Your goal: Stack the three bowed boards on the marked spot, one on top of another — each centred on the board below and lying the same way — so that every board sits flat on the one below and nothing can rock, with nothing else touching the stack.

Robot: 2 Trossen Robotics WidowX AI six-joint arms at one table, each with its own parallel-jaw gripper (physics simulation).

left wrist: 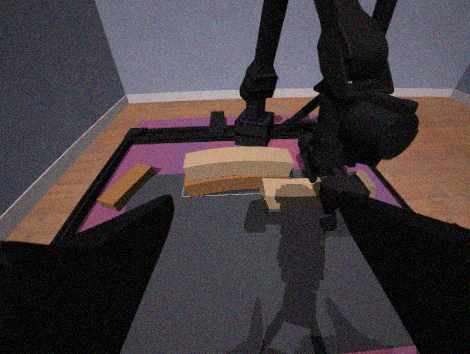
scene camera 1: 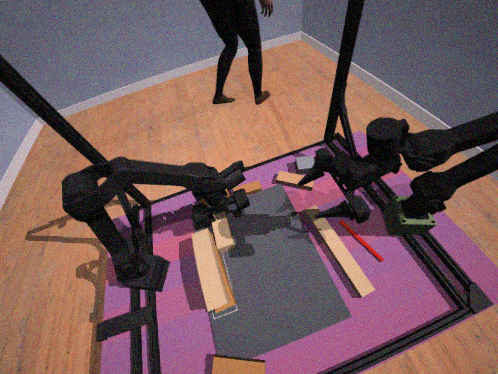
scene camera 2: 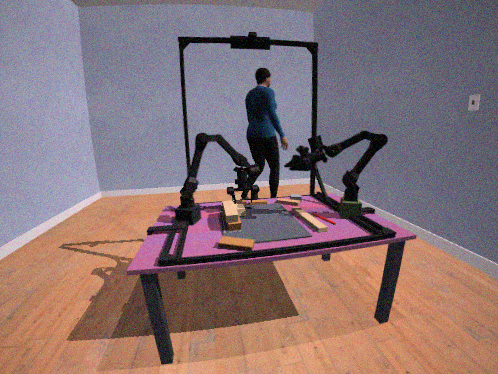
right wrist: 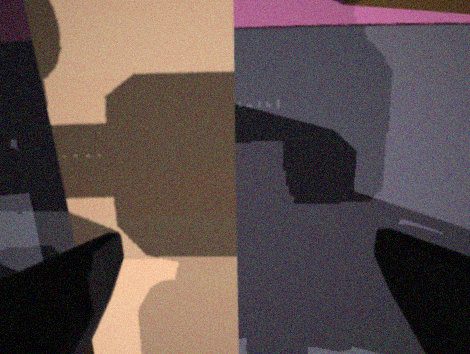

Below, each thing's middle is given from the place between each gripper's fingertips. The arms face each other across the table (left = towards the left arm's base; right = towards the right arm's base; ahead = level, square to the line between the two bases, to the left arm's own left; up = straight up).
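My right gripper is 40 mm above the long pale plank (scene camera 1: 359,281), 180 mm short of it and 340 mm to the right of it.
My left gripper, also visible to me, is 26 cm above the plank, 11 cm to the right of it and 5 cm short of it.
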